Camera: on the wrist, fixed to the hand. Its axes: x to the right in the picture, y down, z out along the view.
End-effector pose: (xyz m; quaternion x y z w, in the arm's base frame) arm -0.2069 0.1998 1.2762 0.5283 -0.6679 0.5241 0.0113
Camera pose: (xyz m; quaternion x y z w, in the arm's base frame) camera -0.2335 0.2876 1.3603 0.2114 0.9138 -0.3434 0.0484
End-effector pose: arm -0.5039 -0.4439 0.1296 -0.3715 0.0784 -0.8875 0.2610
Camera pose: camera -0.6030 -0.4085 0.0632 -0.0384 0.5619 -0.5063 0.6531
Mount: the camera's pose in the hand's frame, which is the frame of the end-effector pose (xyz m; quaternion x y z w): -0.0013 -0.0482 -0.1147 -0.2264 0.2495 0.6532 0.6781
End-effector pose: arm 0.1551 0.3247 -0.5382 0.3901 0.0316 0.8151 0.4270
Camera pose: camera 0.1119 0.3866 -0.6371 0.0149 0.3114 -0.9362 0.1624
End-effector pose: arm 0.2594 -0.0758 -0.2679 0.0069 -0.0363 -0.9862 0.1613
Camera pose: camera 0.2482 -0.0378 -0.3858 0.1905 0.2344 -0.5699 0.7642
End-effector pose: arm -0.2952 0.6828 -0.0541 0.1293 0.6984 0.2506 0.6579
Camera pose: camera -0.4007 0.6210 -0.0770 0.3324 0.4965 0.7900 0.1374
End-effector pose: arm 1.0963 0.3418 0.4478 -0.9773 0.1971 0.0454 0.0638
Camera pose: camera 1.1212 0.3700 0.5664 0.5597 -0.7776 0.1267 0.2568
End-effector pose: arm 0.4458 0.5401 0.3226 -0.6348 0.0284 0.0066 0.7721
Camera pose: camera 0.4427 0.4183 0.3478 -0.5884 0.6251 0.3569 0.3685
